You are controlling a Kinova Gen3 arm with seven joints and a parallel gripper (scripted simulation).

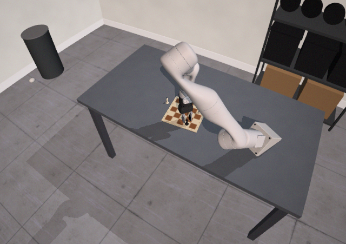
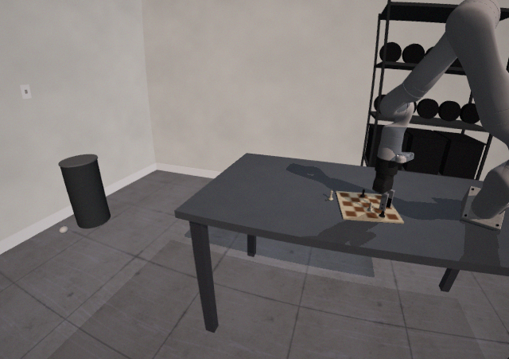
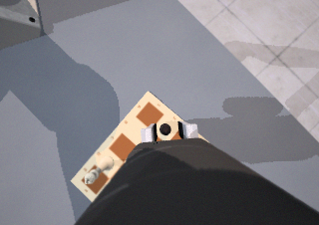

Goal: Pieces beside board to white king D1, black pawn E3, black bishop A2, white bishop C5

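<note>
Now: the black bishop 30 mm below my hand. The rest, counted from my hand: chessboard (60 mm to the right, 60 mm ahead, 50 mm below); then white king (130 mm to the right, 20 mm below); then black pawn (140 mm to the right, 90 mm ahead, 40 mm below).
</note>
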